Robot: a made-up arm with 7 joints.
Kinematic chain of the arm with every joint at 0, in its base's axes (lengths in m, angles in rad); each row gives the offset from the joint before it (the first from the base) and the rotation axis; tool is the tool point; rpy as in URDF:
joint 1: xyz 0 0 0 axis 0.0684 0.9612 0.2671
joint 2: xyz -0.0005 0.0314 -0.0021 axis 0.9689 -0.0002 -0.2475
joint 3: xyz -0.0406 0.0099 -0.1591 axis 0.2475 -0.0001 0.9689
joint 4: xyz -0.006 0 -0.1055 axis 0.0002 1 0
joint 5: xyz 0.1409 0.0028 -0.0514 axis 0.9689 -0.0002 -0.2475
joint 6: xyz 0.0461 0 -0.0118 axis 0.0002 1 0
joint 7: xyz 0.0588 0 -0.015 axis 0.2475 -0.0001 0.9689
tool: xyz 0 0 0 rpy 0 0.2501 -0.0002
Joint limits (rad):
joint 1: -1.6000..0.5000
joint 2: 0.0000..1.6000
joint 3: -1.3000..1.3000
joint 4: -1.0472..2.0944
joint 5: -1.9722..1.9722
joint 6: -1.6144..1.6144
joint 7: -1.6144..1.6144
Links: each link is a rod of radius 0.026 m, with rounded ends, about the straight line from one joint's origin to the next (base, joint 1, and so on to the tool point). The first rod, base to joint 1, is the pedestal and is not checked.
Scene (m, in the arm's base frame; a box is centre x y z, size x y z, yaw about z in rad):
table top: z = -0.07
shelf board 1: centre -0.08 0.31 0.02 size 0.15 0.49 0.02 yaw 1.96
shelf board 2: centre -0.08 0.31 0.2 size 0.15 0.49 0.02 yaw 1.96
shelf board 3: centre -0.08 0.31 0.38 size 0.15 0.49 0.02 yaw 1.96
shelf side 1: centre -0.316 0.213 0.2 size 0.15 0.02 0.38 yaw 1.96
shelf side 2: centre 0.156 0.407 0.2 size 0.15 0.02 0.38 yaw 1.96
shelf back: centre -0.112 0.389 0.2 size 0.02 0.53 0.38 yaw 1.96
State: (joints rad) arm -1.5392 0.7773 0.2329 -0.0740 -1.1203 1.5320 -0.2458
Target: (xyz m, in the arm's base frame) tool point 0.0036 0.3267 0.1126
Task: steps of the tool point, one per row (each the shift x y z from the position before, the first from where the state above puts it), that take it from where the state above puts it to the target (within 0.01 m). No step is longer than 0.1 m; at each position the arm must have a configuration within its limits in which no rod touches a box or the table.
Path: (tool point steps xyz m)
1: -0.0143 0.0144 0.0088
2: -0.0201 0.0162 0.0080
3: -0.0262 0.0162 0.0053
4: -0.0318 0.0148 0.0008
5: -0.0359 0.0115 -0.0054
6: -0.0376 0.0070 -0.0126
7: -0.0367 0.0012 -0.0199
8: -0.0331 -0.0050 -0.0264
9: -0.0268 -0.0111 -0.0313
10: -0.0155 0.0501 0.0147
11: -0.0220 0.0517 -0.0005
12: -0.0238 0.0476 -0.0142

